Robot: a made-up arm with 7 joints. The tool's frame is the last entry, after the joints. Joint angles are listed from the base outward.
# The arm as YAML. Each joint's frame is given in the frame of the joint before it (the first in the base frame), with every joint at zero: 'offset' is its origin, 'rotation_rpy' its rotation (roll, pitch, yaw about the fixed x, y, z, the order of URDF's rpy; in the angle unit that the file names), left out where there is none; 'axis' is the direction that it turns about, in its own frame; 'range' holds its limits. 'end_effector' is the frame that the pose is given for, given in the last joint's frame.
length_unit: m
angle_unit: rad
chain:
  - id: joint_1
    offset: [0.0, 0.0, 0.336]
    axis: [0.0, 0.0, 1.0]
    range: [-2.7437, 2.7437]
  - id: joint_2
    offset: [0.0, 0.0, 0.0]
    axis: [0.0, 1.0, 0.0]
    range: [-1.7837, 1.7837]
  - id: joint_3
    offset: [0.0, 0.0, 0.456]
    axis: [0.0, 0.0, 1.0]
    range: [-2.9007, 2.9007]
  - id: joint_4
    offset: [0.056, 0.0, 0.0]
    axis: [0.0, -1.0, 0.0]
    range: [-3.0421, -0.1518]
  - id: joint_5
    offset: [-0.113, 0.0, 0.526]
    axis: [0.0, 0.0, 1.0]
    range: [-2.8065, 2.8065]
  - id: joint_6
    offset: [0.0, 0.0, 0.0]
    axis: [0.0, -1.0, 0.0]
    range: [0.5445, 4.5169]
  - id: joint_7
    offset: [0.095, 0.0, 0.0]
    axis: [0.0, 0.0, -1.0]
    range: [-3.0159, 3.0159]
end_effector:
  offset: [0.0, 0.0, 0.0]
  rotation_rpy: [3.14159, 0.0, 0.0]
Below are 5 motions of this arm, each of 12 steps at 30 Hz.
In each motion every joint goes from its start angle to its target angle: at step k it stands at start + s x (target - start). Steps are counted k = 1, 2, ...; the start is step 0. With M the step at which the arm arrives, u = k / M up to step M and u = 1 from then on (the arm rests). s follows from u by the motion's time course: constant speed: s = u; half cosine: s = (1 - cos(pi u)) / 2; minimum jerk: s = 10 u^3 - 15 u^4 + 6 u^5.
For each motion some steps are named. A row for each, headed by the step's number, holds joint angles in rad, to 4 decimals.
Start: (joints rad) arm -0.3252 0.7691 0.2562 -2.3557 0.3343 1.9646 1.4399
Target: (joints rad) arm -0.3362 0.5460 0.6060 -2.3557 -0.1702 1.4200 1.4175
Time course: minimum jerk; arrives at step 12
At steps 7, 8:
7: -0.3324 0.6233 0.4848 -2.3557 0.0047 1.6088 1.4253
8: -0.3339 0.5928 0.5326 -2.3557 -0.0643 1.5343 1.4222

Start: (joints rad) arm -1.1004 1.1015 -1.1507 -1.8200 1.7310 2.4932 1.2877
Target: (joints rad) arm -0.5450 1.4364 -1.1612 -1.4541 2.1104 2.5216 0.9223
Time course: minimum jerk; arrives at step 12
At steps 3, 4, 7, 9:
3: -1.0429 1.1362 -1.1518 -1.7821 1.7703 2.4961 1.2499
4: -0.9838 1.1718 -1.1529 -1.7432 1.8106 2.4992 1.2110
7: -0.7375 1.3203 -1.1576 -1.5809 1.9789 2.5118 1.0490
9: -0.6025 1.4017 -1.1601 -1.4920 2.0711 2.5187 0.9601

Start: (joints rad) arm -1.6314 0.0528 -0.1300 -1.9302 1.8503 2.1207 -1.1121
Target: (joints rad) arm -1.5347 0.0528 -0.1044 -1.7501 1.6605 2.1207 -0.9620
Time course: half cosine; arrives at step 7
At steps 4, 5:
4: -1.5723 0.0528 -0.1144 -1.8201 1.7343 2.1207 -1.0203
5: -1.5529 0.0528 -0.1092 -1.7840 1.6962 2.1207 -0.9903

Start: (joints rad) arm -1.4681 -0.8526 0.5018 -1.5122 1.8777 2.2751 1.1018
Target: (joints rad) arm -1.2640 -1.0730 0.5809 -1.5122 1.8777 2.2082 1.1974
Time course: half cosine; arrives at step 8
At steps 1, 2, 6, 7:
1: -1.4603 -0.8610 0.5048 -1.5122 1.8777 2.2726 1.1054
2: -1.4382 -0.8849 0.5134 -1.5122 1.8777 2.2653 1.1158
6: -1.2939 -1.0407 0.5693 -1.5122 1.8777 2.2180 1.1834
7: -1.2718 -1.0646 0.5779 -1.5122 1.8777 2.2107 1.1938

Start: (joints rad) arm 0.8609 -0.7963 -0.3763 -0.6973 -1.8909 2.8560 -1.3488
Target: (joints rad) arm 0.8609 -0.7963 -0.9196 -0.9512 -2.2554 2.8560 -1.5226
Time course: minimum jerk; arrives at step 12
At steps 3, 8, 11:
3: 0.8609 -0.7963 -0.4325 -0.7236 -1.9286 2.8560 -1.3668
8: 0.8609 -0.7963 -0.8056 -0.8979 -2.1789 2.8560 -1.4861
11: 0.8609 -0.7963 -0.9168 -0.9499 -2.2535 2.8560 -1.5217

